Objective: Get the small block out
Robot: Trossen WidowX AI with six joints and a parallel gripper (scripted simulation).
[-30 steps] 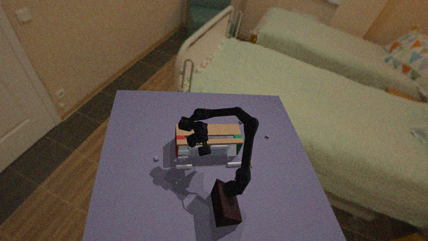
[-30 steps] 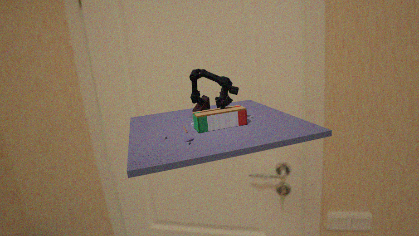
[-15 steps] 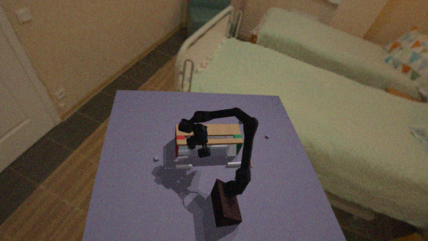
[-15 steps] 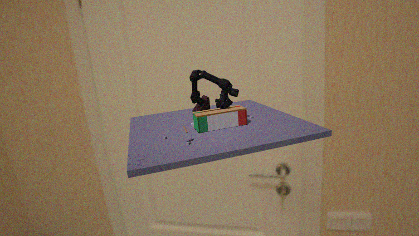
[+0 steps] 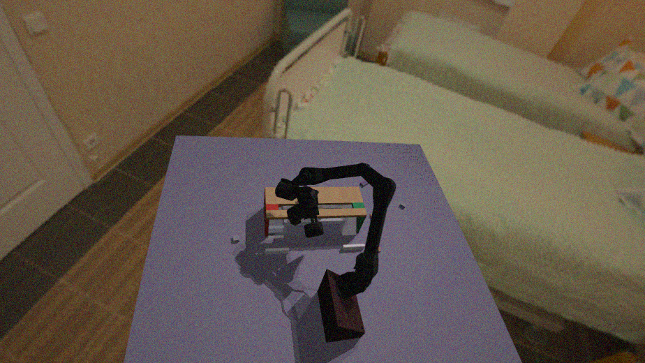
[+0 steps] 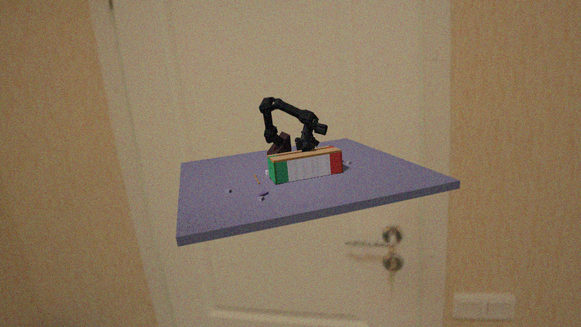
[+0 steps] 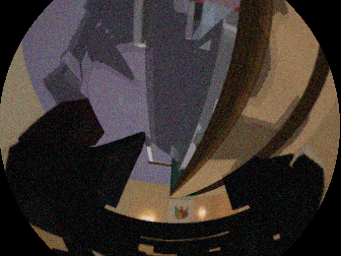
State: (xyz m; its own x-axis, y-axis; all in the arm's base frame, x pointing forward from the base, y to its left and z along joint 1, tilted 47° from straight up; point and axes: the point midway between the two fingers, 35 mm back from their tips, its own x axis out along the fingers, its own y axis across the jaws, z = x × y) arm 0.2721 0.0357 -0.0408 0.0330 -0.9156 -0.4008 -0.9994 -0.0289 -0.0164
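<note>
The box lies 40 mm ahead of my gripper tip and 20 mm below it. Round my gripper tip: thin tan stick (10 mm ahead, 270 mm to the right, 80 mm below); tan block (50 mm ahead, 30 mm to the right).
</note>
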